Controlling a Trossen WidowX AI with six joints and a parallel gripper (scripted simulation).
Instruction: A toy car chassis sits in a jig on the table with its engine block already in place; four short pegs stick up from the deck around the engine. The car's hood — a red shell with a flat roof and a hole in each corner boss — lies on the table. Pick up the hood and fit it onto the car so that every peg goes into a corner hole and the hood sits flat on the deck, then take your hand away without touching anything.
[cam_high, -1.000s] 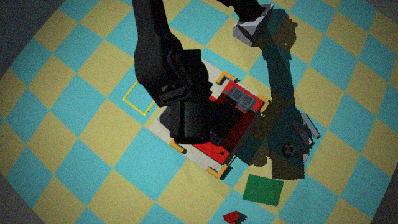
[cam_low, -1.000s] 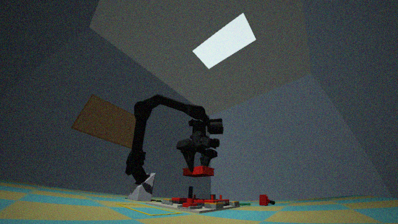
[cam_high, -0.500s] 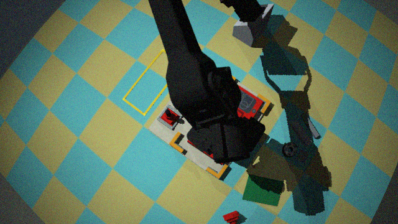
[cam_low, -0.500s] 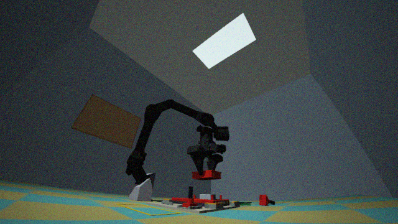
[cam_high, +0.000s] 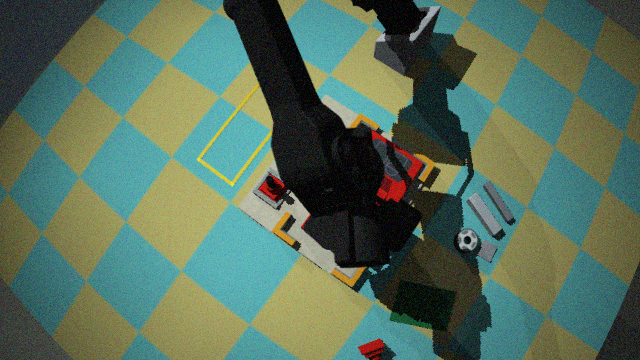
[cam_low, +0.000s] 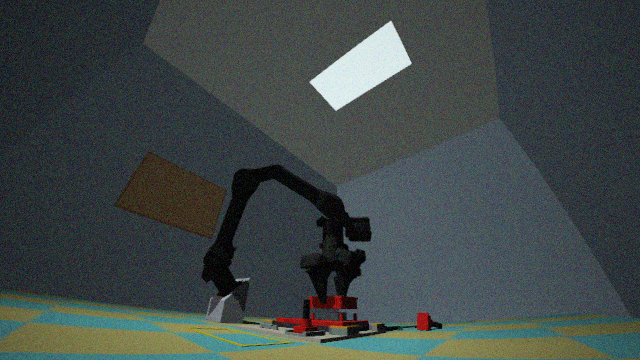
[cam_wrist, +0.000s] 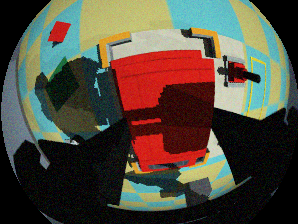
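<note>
The red hood lies 10 mm above my gripper tip. Round my gripper tip: grey engine block 10 mm to the left, 40 mm below; jig 20 mm behind, 30 mm to the right, 50 mm below.
</note>
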